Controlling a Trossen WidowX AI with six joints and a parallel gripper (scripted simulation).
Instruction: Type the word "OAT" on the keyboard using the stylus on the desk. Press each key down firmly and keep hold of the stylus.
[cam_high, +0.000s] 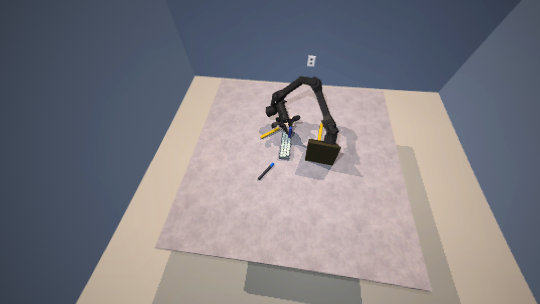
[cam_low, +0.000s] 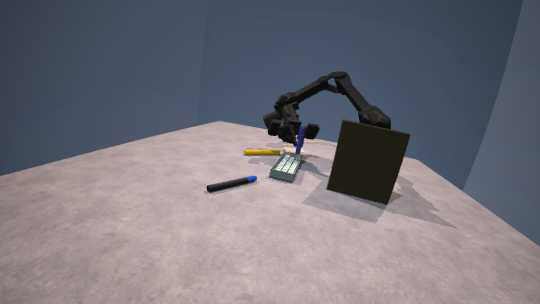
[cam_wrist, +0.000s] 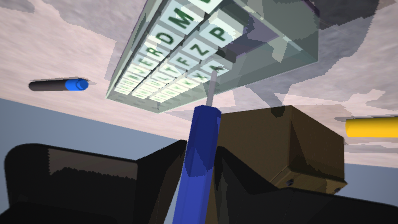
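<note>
My gripper tip is now 140 mm short of the yellow pencil, 60 mm above it and 30 mm to the left of it. The rest, counted from my gripper tip: grey stylus tip (50 mm below); beige pad (150 mm to the right, 70 mm below, 50 mm ahead); blue stylus (10 mm below).
</note>
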